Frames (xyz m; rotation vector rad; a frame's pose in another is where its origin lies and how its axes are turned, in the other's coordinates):
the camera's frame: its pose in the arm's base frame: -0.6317 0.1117 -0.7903 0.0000 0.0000 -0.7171
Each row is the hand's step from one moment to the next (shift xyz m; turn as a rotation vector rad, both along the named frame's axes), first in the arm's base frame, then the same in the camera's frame.
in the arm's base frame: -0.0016 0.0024 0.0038 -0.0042 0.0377 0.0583
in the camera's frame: -0.0028 0.0008 0.0038 -0.0279 0.0257 0.0583
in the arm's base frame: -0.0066 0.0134 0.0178 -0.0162 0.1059 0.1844
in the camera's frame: -0.0138 0.0058 0.0178 -0.0818 0.0692 0.1844
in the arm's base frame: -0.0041 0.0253 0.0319 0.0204 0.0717 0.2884
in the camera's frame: -0.0197 0.0164 0.0319 -0.0317 0.0674 0.2884
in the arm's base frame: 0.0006 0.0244 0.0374 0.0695 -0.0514 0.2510
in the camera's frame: -0.0156 0.0188 0.0374 0.0862 0.0069 0.2510
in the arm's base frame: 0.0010 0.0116 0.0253 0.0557 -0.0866 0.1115
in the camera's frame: -0.0069 0.0094 0.0253 0.0989 -0.0287 0.1115
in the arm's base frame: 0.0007 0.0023 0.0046 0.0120 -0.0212 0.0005
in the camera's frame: -0.0010 0.0022 0.0046 0.0230 -0.0081 0.0005
